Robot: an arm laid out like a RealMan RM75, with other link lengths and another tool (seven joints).
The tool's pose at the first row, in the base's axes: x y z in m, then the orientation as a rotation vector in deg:
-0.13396, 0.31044, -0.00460, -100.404, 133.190, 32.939
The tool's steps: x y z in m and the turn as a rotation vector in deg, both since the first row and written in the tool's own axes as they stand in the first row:
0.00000, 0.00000, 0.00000, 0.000, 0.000, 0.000
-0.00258, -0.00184, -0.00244, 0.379, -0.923, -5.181
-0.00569, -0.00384, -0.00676, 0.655, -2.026, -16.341
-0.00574, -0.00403, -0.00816, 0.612, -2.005, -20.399
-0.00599, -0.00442, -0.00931, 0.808, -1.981, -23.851
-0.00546, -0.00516, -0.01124, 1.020, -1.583, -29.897
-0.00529, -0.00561, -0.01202, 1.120, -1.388, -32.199
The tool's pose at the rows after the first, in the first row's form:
-0.13396, 0.31044, -0.00460, -100.404, 133.190, 32.939
-0.13123, 0.31131, -0.00181, -104.963, 127.240, 32.281
-0.12802, 0.31185, 0.00286, -114.700, 114.546, 30.714
-0.12770, 0.31128, 0.00411, -118.306, 110.016, 29.956
-0.12715, 0.31095, 0.00517, -121.141, 106.080, 29.004
-0.12642, 0.30953, 0.00659, -126.150, 99.222, 27.193
-0.12597, 0.30896, 0.00715, -127.986, 96.578, 26.436

